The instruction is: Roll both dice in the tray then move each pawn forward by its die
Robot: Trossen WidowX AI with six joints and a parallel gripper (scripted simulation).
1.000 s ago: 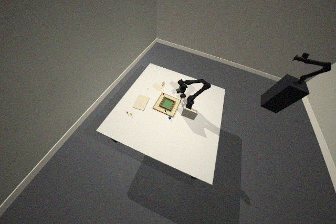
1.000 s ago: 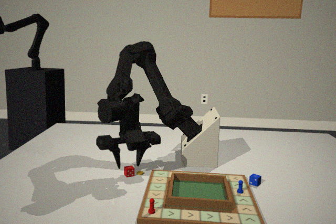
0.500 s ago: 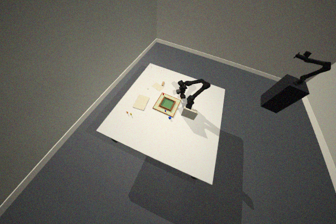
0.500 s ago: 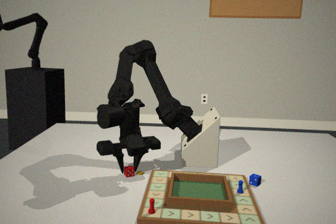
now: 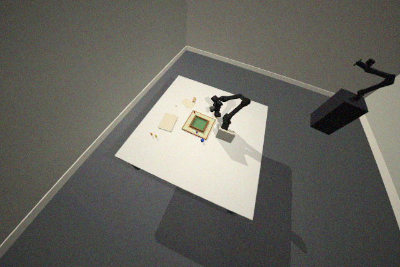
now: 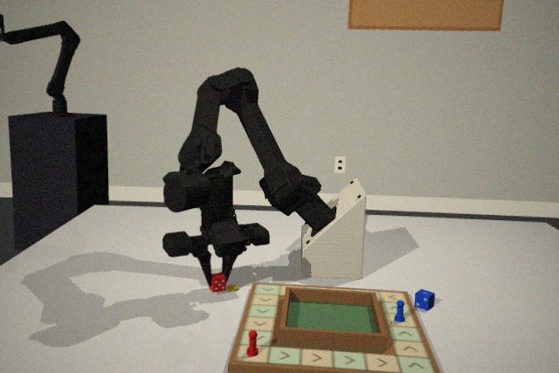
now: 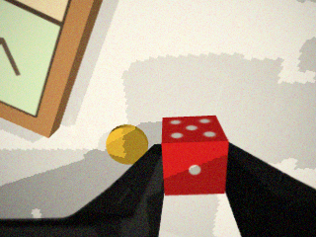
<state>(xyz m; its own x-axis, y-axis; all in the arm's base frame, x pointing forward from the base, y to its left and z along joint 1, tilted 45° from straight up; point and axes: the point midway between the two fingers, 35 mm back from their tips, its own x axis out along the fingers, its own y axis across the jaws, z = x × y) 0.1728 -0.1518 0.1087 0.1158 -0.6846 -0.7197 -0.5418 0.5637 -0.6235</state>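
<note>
The yellow token lies 30 mm to the left of my gripper tip, 20 mm behind it and 10 mm below it. The rest, counted from my gripper tip: red pawn 220 mm ahead, 110 mm to the left, 10 mm above; blue pawn 320 mm to the left, 70 mm ahead, 10 mm above; green tray 210 mm to the left, 100 mm ahead, 10 mm below.
</note>
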